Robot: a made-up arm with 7 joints.
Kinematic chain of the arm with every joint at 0, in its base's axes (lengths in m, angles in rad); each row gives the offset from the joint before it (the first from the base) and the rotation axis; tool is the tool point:
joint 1: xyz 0 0.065 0 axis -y
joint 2: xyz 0 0.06 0 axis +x
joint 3: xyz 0 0 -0.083 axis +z
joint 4: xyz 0 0 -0.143 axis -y
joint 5: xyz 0 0 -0.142 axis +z
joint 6: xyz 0 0 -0.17 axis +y
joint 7: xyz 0 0 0 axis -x
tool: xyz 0 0 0
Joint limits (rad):
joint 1: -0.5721..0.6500
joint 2: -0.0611..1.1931
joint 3: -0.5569..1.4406
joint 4: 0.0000..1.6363
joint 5: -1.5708..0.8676
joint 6: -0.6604..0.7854
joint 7: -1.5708..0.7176
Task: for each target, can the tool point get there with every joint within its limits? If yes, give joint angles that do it. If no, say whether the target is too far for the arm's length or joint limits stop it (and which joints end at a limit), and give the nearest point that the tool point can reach.
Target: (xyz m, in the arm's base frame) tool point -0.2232 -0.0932 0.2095
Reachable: no: joint limits stop it (at a limit: joint 1, joint 2, joint 3, joint 4) | nearest point -0.0956 0.4299 0.1925 | short by 0.539 m
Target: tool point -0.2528 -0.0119 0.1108
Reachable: no: joint limits stop it (at a limit: joint 1, joint 2, joint 3, joint 4) | nearest point -0.0956 0.4299 0.1925 | short by 0.476 m
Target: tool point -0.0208 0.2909 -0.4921
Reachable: yes | joints -0.3573 0.4216 -0.2581 0.5304 0.2329 -0.4004 -0.0394
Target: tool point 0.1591 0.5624 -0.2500
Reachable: yes | joints 0.3619 0.7922 1.0312 0.3855 -0.0423 0.3295 0.0728
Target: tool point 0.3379 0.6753 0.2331
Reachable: no: too far | nearest point 0.2175 0.5329 0.1077 | short by 0.225 m
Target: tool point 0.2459 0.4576 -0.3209
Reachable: yes | joints 0.3402 0.5799 0.4964 0.4719 0.2496 0.5630 -0.4001
